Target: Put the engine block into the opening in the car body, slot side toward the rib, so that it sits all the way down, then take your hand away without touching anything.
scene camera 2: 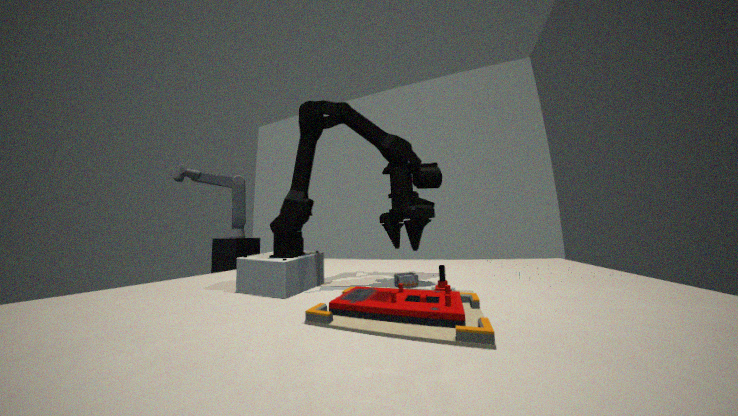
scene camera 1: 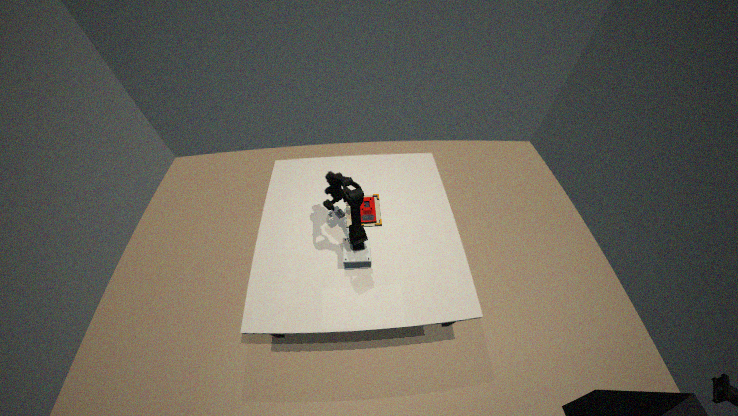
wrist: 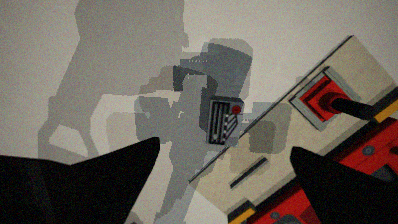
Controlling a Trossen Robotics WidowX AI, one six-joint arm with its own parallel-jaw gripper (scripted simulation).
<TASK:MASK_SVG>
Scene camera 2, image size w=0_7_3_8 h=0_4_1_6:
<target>gripper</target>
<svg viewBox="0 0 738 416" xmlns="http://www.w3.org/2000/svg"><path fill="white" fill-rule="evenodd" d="M393 188L391 193L388 194L388 198L392 200L392 209L389 210L389 213L383 213L380 216L380 223L384 223L382 226L389 235L395 249L400 248L400 230L405 224L413 251L418 251L424 227L432 221L429 218L435 217L434 203L419 198L419 193L413 191L412 187Z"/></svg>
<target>red car body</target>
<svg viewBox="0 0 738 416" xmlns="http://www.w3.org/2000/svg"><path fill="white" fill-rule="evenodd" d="M329 302L329 312L333 312L333 315L435 327L455 328L455 325L466 327L464 306L460 292L450 291L450 285L445 285L445 291L403 289L404 284L402 283L399 284L399 289L356 286Z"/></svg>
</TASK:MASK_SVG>
